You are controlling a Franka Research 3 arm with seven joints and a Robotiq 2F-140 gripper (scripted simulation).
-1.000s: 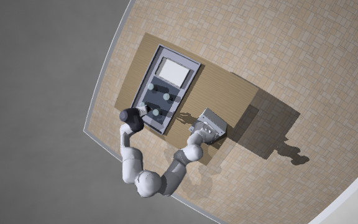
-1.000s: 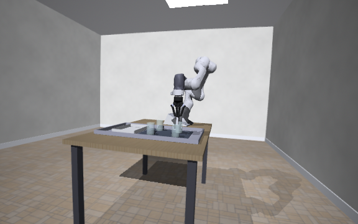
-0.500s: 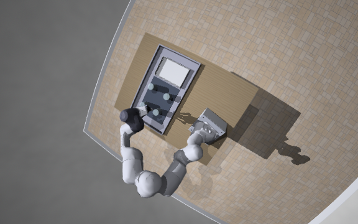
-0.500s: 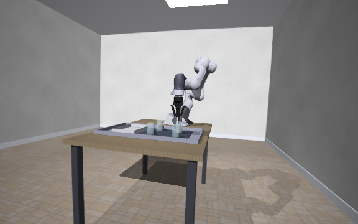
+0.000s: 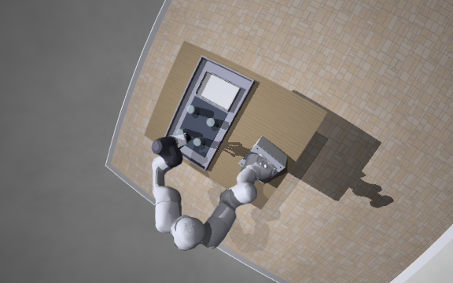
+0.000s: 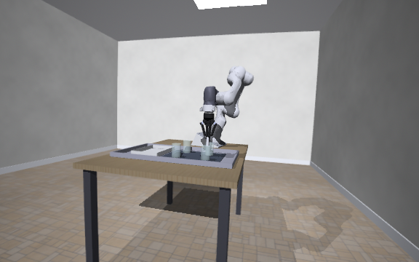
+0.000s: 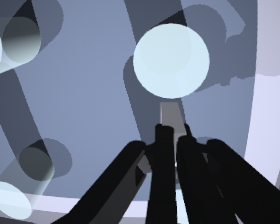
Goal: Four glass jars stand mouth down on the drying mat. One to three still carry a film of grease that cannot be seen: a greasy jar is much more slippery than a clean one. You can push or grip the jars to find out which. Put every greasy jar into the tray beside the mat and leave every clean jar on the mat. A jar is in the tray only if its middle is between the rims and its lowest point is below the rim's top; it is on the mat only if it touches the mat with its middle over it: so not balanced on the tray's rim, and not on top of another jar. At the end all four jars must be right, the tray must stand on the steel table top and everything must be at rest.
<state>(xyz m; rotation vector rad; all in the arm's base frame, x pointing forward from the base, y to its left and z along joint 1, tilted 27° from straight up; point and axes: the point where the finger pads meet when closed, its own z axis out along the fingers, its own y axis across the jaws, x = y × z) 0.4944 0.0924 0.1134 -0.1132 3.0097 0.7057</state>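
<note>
Right now the dark drying mat is 2 cm ahead of my hand, 9 cm to the right of it and 11 cm below it. The rest, counted from my hand: white tray 5 cm ahead, 41 cm to the right, 10 cm below.
</note>
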